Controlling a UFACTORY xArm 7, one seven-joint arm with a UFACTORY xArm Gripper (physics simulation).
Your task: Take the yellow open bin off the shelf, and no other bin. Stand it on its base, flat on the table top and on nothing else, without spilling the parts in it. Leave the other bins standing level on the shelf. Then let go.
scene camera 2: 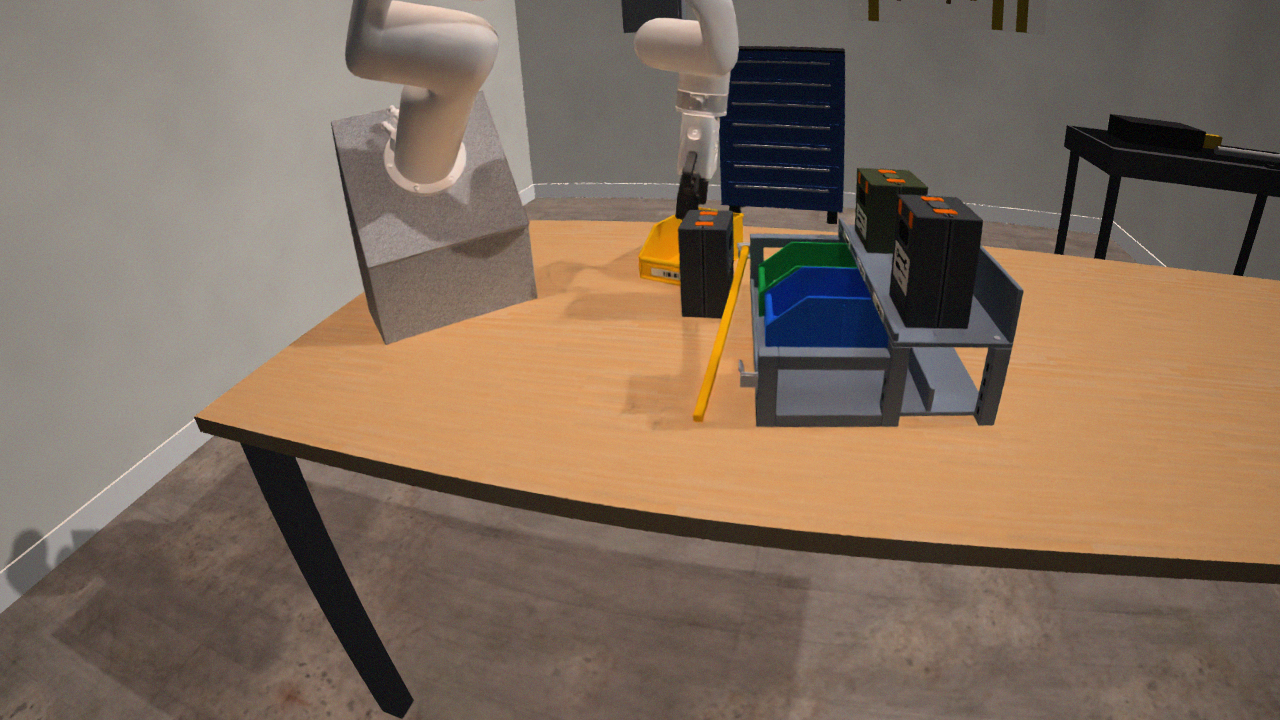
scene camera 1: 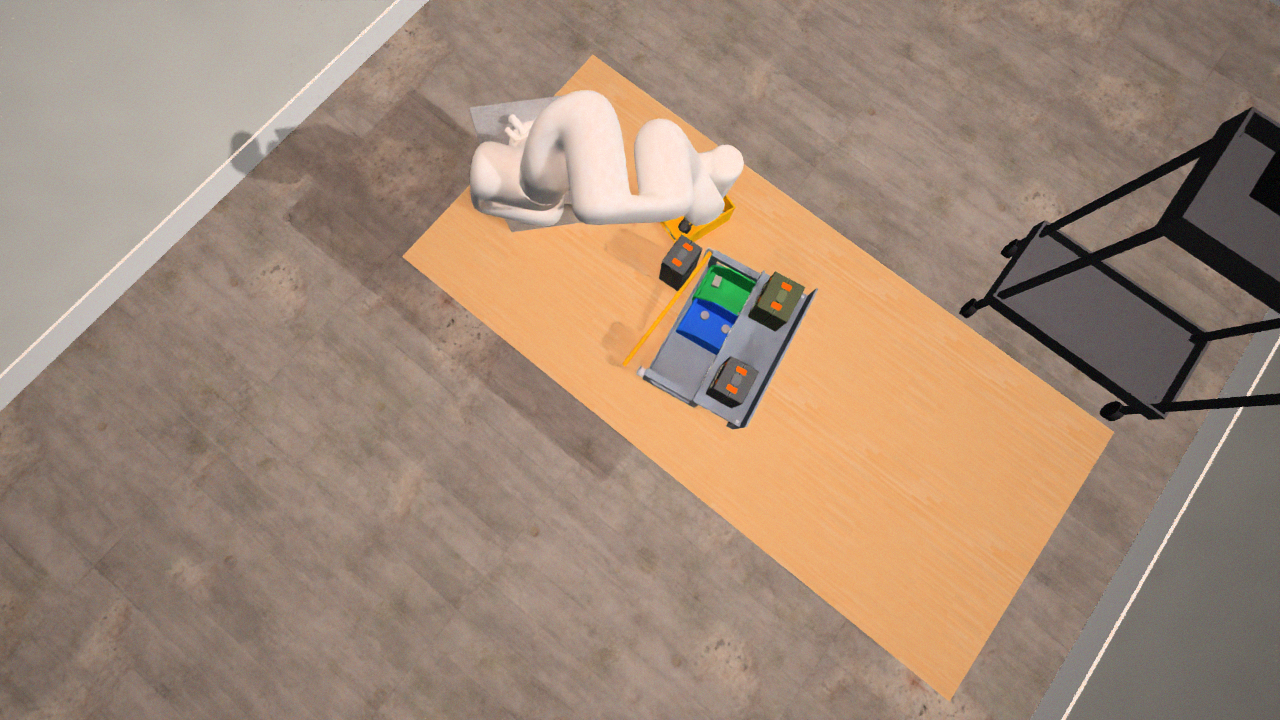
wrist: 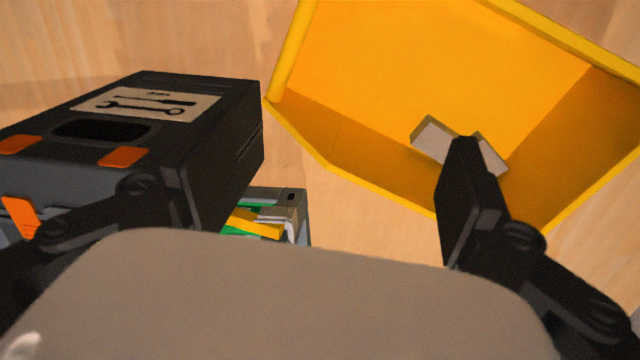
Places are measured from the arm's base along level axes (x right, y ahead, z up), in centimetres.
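Pixels of known places: gripper, fingertip midpoint: (wrist: 335,152); arm's base, link origin: (scene camera 2: 424,159).
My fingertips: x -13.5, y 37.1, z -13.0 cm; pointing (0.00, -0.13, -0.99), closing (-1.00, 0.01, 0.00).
For each thing: its top centre in the pictures, then the offset to it from my fingertips. "spot": a spot on its surface instead. Level surfaces: height alone.
- yellow open bin, top centre: (wrist: 440,117) (scene camera 2: 692,222) (scene camera 1: 698,208) dz -3.3, dx -4.4, dy -0.6 cm
- table top, surface height: dz -10.8 cm
- shelf, surface spot: (scene camera 2: 827,358) (scene camera 1: 667,388) spot: dz -2.6, dx +40.2, dy +19.8 cm
- green bin, top centre: (scene camera 2: 819,254) (scene camera 1: 733,291) dz -2.7, dx +9.7, dy +19.6 cm
- blue bin, top centre: (scene camera 2: 832,281) (scene camera 1: 717,325) dz -2.7, dx +19.7, dy +21.1 cm
- dark green case, top centre: (scene camera 2: 891,175) (scene camera 1: 781,296) dz +9.0, dx +8.8, dy +29.4 cm
The yellow open bin (scene camera 1: 726,213) (scene camera 2: 658,259) (wrist: 425,60) is off the shelf and looks upright on the table top (scene camera 1: 895,465) (scene camera 2: 537,394). Grey block-like parts (wrist: 432,141) lie inside it. My gripper (scene camera 2: 691,198) (wrist: 335,152) is open and empty. In the wrist view one finger is over the bin and its parts, the other in front of the black case. The shelf (scene camera 1: 663,383) (scene camera 2: 827,358) holds a green bin (scene camera 1: 737,288) (scene camera 2: 796,253) and a blue bin (scene camera 1: 702,337) (scene camera 2: 827,324), which look level.
A black case (scene camera 1: 680,261) (scene camera 2: 706,268) (wrist: 215,125) stands close beside the yellow bin. A yellow bar (scene camera 1: 660,311) (scene camera 2: 720,335) slants out from the shelf. A dark green case (scene camera 1: 776,300) (scene camera 2: 886,210) and another black case (scene camera 1: 733,382) (scene camera 2: 938,264) stand on the shelf's upper deck.
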